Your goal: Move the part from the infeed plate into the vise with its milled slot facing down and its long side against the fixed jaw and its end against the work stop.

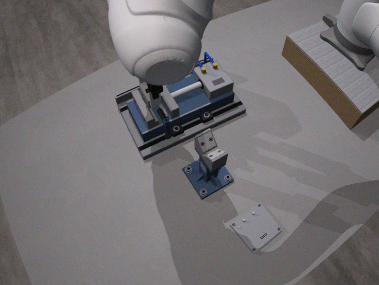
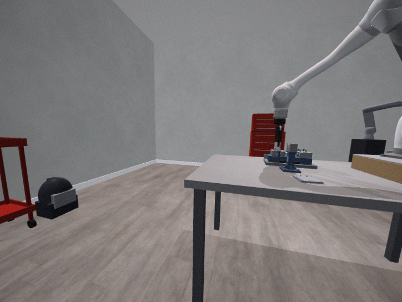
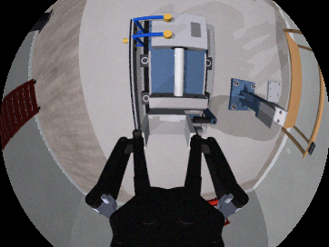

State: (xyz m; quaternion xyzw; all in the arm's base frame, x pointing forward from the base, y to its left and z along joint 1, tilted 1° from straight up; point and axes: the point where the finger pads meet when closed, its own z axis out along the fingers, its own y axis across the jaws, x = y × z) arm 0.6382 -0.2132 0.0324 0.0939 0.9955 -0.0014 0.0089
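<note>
The part lies 30 mm below my hand. From my hand the other things lie so: work stop (70 mm to the left, 30 mm below, 10 mm ahead); moving jaw (40 mm below, 30 mm to the left, 30 mm behind); fixed jaw (40 mm below, 30 mm ahead, 10 mm to the left).
</note>
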